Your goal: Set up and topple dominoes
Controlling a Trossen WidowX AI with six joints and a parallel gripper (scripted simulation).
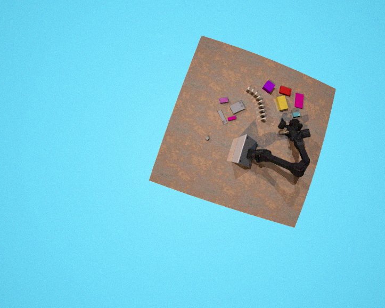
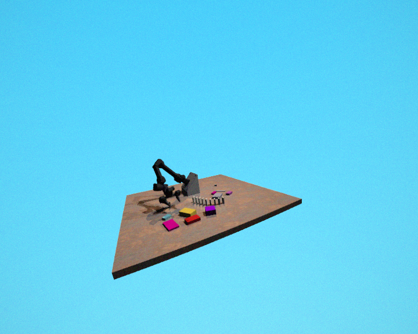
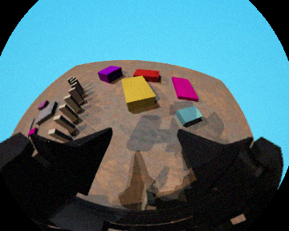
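Right now the cyan block is 8 cm ahead of my gripper tip, 10 cm to the right of it and 5 cm below it. From my gripper tip the other things lie so: red block (25 cm ahead, 3 cm to the left, 5 cm below); yellow block (14 cm ahead, 4 cm to the left, 4 cm below); grey block (1 cm ahead, 41 cm to the left, 5 cm below).
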